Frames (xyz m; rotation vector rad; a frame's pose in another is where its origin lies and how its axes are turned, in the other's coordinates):
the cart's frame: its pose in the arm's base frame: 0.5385 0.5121 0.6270 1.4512 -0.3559 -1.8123
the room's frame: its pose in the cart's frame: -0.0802 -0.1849 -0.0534 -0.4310 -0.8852 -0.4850
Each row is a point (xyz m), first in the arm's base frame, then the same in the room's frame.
Working: the arm's base frame: its pose in the room's frame: 0.8988 0.3719 -0.3479 -0.3864 0.0124 2.6634

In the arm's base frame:
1: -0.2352 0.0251 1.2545
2: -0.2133 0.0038 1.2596
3: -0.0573 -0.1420 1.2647
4: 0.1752 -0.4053 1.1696
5: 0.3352 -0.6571 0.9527
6: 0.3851 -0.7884 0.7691
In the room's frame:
1: 0.7543 0.3376 0.9200
2: 0.7433 0.3665 0.9201
3: 0.6706 0.5652 0.8904
4: 0.6096 0.8953 0.7500
5: 0.6387 1.1753 0.5116
6: 0.7017 1.3018 0.3287

